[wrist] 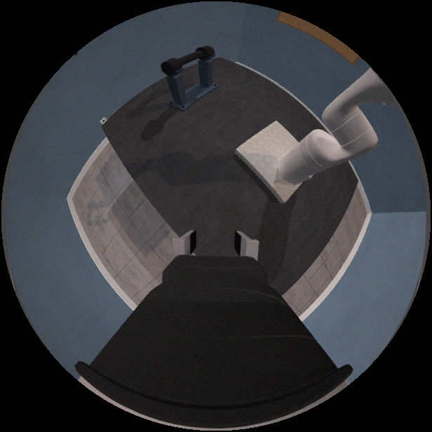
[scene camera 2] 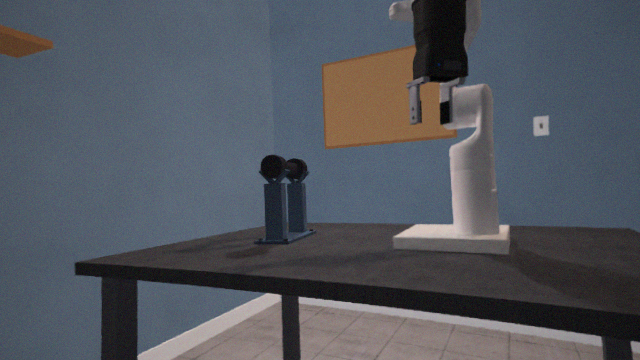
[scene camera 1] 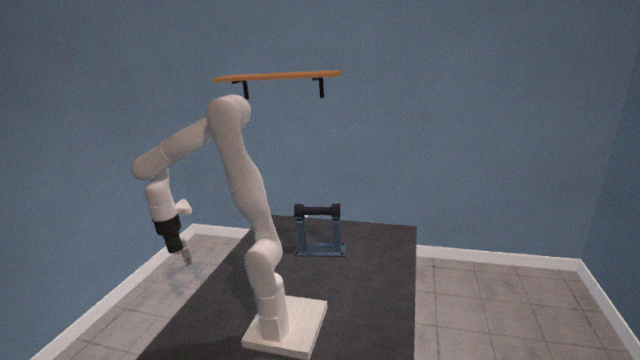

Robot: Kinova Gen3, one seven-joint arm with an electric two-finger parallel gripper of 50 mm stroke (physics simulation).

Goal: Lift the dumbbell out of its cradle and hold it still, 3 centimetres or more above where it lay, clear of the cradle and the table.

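Frame: origin at the arm's base, x back, y left, z down, level; metres.
Seen in the pictures: gripper, between the fingertips: (scene camera 2: 431, 123) (scene camera 1: 187, 260); arm's base, origin of its link: (scene camera 2: 476, 231) (scene camera 1: 275, 330).
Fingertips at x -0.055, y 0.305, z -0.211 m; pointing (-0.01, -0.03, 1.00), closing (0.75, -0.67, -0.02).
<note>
Pixels of each thing's top centre, then the offset from my fingertips to it. Level surfaces: height alone.
- black dumbbell, centre of its top: (scene camera 2: 285, 157) (scene camera 1: 316, 204) dx -0.453, dy -0.353, dz +0.003 m
- blue cradle, centre of its top: (scene camera 2: 285, 170) (scene camera 1: 317, 212) dx -0.453, dy -0.353, dz +0.044 m
- dark table, height of its surface: dz +0.241 m
A black dumbbell (scene camera 1: 320, 210) (scene camera 2: 291, 167) (wrist: 189, 59) lies level across the two notched posts of a blue cradle (scene camera 1: 320, 249) (scene camera 2: 275, 210) (wrist: 205, 75). The cradle stands upright on the dark table (scene camera 1: 370, 280) (scene camera 2: 350, 265) (wrist: 215, 200). My gripper (scene camera 2: 430, 120) (wrist: 215, 238) is open and empty and points down, high above the table top and well apart from the dumbbell. In the first scene view the gripper (scene camera 1: 186, 263) is at the left, seen from the side.
The arm's white base plate (scene camera 1: 312, 312) (scene camera 2: 425, 242) (wrist: 260, 145) is on the table, with the arm rising from it. An orange wall shelf (scene camera 1: 280, 76) (scene camera 2: 22, 41) is on the wall above the cradle. An orange-brown board (scene camera 2: 370, 100) (wrist: 320, 35) hangs on another wall.
</note>
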